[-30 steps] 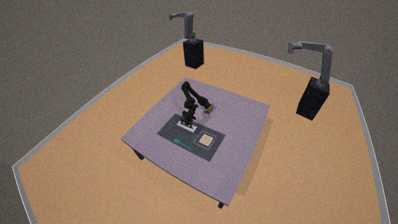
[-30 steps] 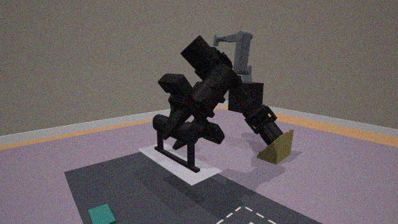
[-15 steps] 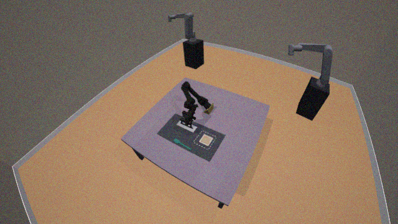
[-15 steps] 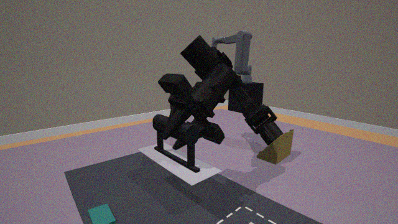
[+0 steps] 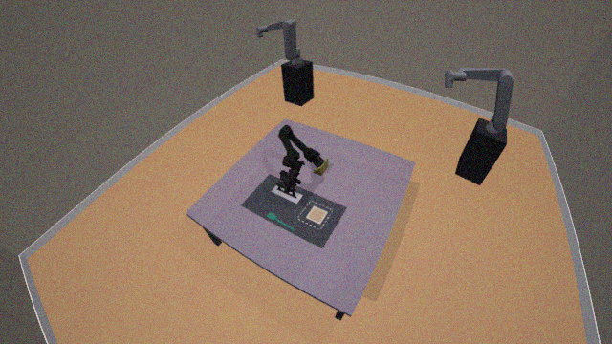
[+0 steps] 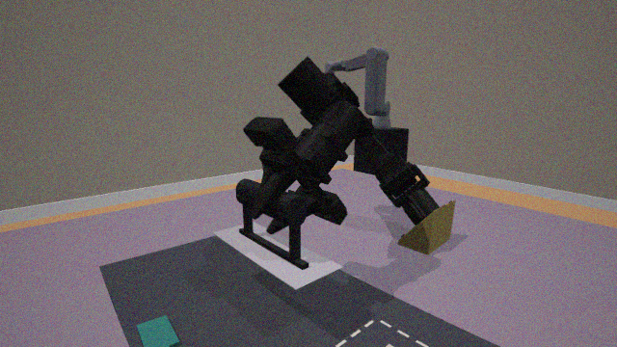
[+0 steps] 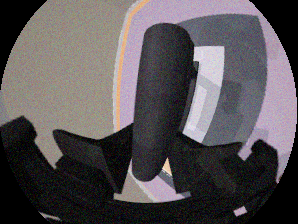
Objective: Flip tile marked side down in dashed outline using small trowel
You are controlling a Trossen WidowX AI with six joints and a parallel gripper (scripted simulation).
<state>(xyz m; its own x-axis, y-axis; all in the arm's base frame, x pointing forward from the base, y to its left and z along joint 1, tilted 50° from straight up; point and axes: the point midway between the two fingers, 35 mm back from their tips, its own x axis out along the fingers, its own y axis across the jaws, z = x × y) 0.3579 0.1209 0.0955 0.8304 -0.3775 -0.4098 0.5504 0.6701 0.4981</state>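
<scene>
Now: gripper tip 15 cm above the dark mat and 3 cm to the right of it. The rest, counted from my gripper tip: teal trowel 14 cm ahead, 13 cm below, 2 cm to the left; tile 20 cm to the left, 13 cm below, 4 cm behind.
</scene>
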